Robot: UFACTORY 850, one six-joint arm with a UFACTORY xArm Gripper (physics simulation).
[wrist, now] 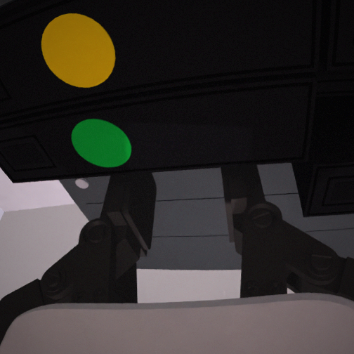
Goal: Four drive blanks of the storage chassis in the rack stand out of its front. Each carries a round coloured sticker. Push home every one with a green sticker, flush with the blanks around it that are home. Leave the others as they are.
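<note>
A black drive blank with a round green sticker [101,143] crosses the middle of the wrist view, the sticker near its left end. Directly above it is a black blank with a round yellow sticker [78,50]. My gripper [183,158] is partly open, with nothing between its fingers. Its fingertips meet the lower edge of the green-stickered blank in this view, to the right of the sticker. The tips' ends are hidden or too dark to tell, and I cannot tell whether they touch the blank.
More dark blanks [336,187] stand at the right, beyond a dark recess. Below the blanks is a grey panelled surface [190,215] with thin dark lines and a small pale round spot [82,183] at its left. A pale surface lies at the left.
</note>
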